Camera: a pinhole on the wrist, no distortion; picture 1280 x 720 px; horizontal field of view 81.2 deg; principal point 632.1 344.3 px. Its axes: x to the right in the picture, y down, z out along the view. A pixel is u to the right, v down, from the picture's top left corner.
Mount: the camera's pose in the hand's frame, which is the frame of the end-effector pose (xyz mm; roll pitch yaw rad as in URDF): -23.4 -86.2 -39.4 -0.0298 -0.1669 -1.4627
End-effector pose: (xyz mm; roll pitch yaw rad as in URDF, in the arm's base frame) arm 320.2 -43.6 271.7 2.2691 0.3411 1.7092
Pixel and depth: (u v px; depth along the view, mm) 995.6 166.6 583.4
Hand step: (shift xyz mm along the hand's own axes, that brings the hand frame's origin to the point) -124.4 -280.7 586.9
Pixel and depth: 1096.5 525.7 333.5
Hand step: 83.1 -225.1 321.4
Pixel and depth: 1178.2 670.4 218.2
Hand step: 90.9 -196.1 199.4
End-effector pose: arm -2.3 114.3 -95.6 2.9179 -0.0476 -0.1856
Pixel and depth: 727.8 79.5 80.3
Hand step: -49.7 -85.7 42.3
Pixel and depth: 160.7 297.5 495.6
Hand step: -81.8 300.7 398.0
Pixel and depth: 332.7 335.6 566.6
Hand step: -47.5 231.2 481.5
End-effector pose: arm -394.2 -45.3 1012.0 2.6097 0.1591 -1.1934
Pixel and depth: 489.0 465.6 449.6
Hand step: 45.3 81.5 387.3
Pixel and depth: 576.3 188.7 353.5
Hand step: -95.3 -8.4 306.8
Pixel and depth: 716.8 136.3 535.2
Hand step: -158.9 -71.0 502.6
